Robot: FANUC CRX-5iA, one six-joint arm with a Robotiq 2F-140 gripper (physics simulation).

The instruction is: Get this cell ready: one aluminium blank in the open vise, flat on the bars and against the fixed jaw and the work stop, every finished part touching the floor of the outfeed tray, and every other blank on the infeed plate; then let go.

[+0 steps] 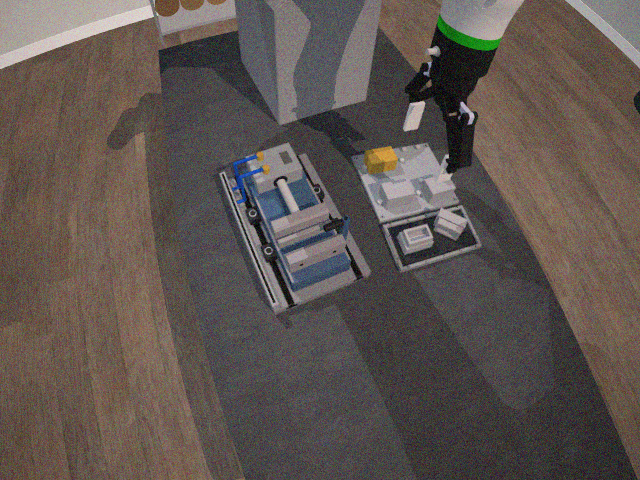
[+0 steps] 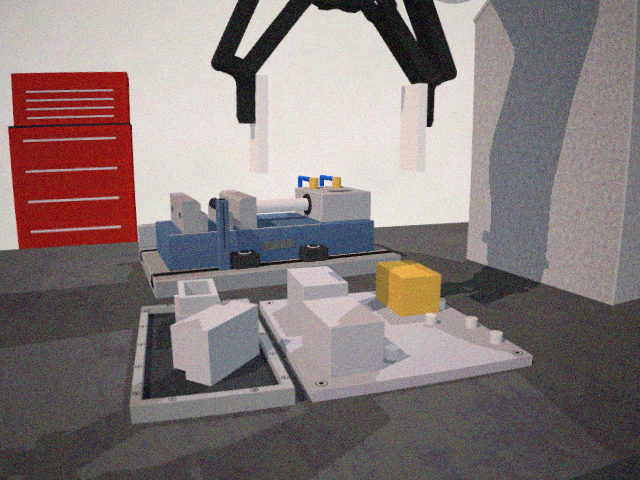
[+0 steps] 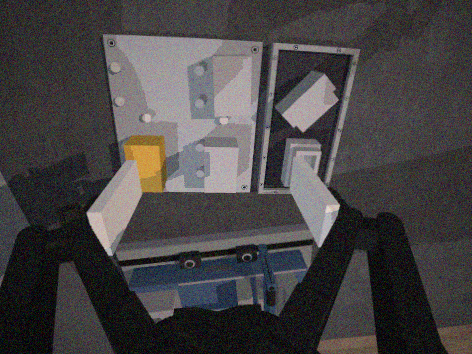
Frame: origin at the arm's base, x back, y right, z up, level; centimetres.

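Where they show: gripper, fingertip midpoint: [image 1: 425, 152] [image 2: 339, 171] [image 3: 216, 175].
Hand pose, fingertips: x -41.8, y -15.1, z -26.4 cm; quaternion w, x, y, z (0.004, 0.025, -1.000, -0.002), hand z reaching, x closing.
Each offset is from my fingertips to the top centre of the thing.
My gripper [image 1: 429, 143] [image 2: 337, 149] [image 3: 216, 175] is open and empty above the infeed plate @(dx +3.5, dy -0.4, dz -13.0 cm) [image 1: 419, 164] [image 2: 439, 356] [image 3: 165, 65]. Two aluminium blanks stand on the plate, one @(dx -0.7, dy +4.1, dz -9.4 cm) [image 1: 399, 193] [image 2: 316, 284] [image 3: 221, 167] nearer the vise, the other @(dx -1.6, dy -5.5, dz -9.4 cm) [image 1: 439, 189] [image 2: 356, 346] [image 3: 232, 90] farther away. A yellow blank @(dx +8.2, dy +4.1, dz -9.4 cm) [image 1: 381, 160] [image 2: 413, 289] [image 3: 150, 162] is also there. The open vise @(dx -1.6, dy +26.2, dz -3.9 cm) [image 1: 323, 271] [image 2: 341, 235] [image 3: 165, 277] shows no blank between its jaws. In the outfeed tray [image 1: 439, 257] [image 2: 211, 406] [image 3: 267, 120] are one pocketed part @(dx -11.2, dy +4.0, dz -9.7 cm) [image 1: 416, 240] [image 3: 302, 142], pocket up, and one stepped part @(dx -10.4, dy -4.0, dz -9.3 cm) [image 1: 449, 223] [image 2: 227, 341] [image 3: 310, 102], turned diagonally; its floor contact is unclear.
The work stop's blue post @(dx -7.5, dy +17.9, dz -4.0 cm) [image 2: 222, 237] stands at the vise's side facing the plate. Blue hoses and yellow fittings rise at the vise's cylinder end. Small pins stick up from the plate. A tall grey pedestal [image 1: 336, 62] [image 2: 527, 155] stands behind. A red cabinet [image 2: 74, 180] is at the back.
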